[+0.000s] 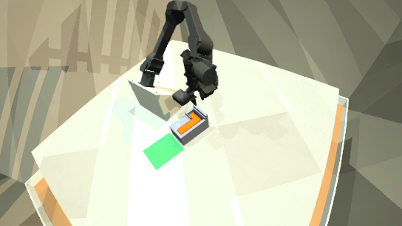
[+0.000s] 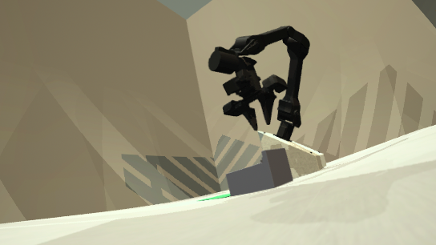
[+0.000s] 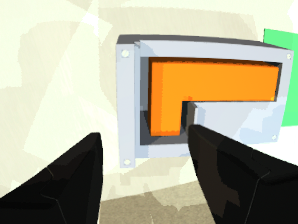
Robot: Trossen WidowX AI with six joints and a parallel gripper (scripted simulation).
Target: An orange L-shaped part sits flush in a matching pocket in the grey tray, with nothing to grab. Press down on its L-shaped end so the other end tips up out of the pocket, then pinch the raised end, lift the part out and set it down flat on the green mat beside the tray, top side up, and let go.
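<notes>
The orange L-shaped part lies 10 cm below my gripper tip, 5 cm to the right of it and 2 cm behind it. The rest, counted from my gripper tip: green mat 21 cm to the right, 16 cm below, 5 cm behind.
</notes>
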